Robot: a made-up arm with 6 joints.
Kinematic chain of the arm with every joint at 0, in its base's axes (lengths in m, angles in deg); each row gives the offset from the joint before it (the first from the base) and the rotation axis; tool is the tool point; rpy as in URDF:
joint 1: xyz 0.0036 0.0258 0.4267 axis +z
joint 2: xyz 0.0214 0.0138 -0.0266 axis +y
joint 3: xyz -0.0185 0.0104 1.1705 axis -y
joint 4: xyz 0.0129 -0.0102 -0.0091 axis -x
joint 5: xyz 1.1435 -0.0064 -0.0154 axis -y
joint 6: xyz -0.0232 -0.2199 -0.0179 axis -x
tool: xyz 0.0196 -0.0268 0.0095 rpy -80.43 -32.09 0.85
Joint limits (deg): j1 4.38..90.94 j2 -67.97..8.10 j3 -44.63..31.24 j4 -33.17..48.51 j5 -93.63..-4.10 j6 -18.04..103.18
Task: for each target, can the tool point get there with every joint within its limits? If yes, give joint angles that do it. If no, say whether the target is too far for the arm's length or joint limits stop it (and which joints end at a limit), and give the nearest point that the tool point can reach.
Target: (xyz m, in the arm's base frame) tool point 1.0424 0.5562 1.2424
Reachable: yes | joints 36.51 1.42 -9.68 -24.08 -42.53 67.74
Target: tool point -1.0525 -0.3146 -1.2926
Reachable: no: joint limits stop it (at a limit: joint 1, joint 2, joint 3, joint 4, joint 5, joint 6) | nearest point 0.1732 0.7544 0.5388 | short by 2.449 m
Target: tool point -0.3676 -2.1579 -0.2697
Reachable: no: joint limits stop it (at a limit: joint 2, joint 3, joint 4, joint 5, joint 6) | nearest point -0.2368 -1.3885 1.9189 | short by 2.324 m
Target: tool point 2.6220 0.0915 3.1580
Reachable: no: too far | nearest point 1.1916 0.0556 2.1642 | short by 1.742 m
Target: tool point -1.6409 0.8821 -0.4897
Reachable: no: joint limits stop it (at a limit: joint 1, joint 2, joint 3, joint 4, joint 5, joint 6) | nearest point 0.1469 0.7931 0.5547 | short by 2.072 m
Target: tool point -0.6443 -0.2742 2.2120
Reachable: yes | joints 11.24 -54.16 17.67 37.47 -42.45 72.65
